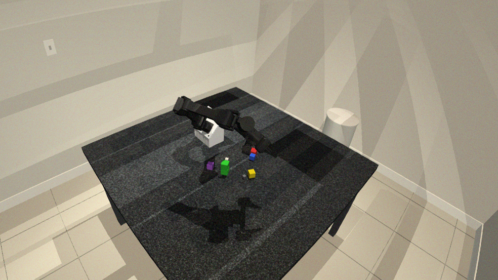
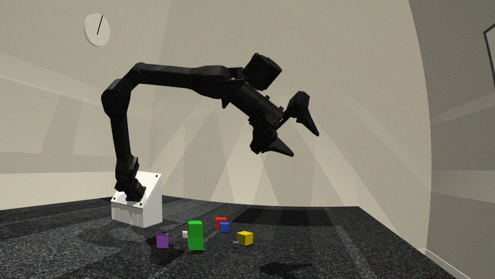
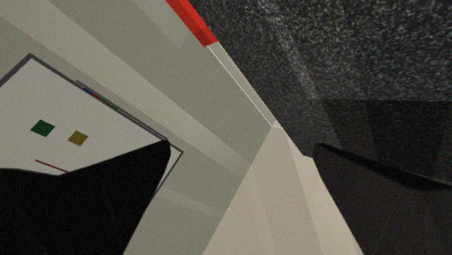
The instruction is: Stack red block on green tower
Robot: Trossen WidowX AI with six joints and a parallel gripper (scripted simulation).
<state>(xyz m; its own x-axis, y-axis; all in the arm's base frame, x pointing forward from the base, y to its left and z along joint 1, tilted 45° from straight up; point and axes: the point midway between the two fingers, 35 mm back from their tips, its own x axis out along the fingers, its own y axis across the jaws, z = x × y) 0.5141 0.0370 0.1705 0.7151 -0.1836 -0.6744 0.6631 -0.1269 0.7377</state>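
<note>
Right now my gripper tip is 26 cm past the red block, 19 cm to the right of it and 25 cm above it. From my gripper tip the other things lie so: blue block (24 cm behind, 16 cm to the left, 26 cm below); yellow block (15 cm behind, 5 cm to the left, 25 cm below); small white cube (32 cm behind, 4 cm to the left, 26 cm below).
</note>
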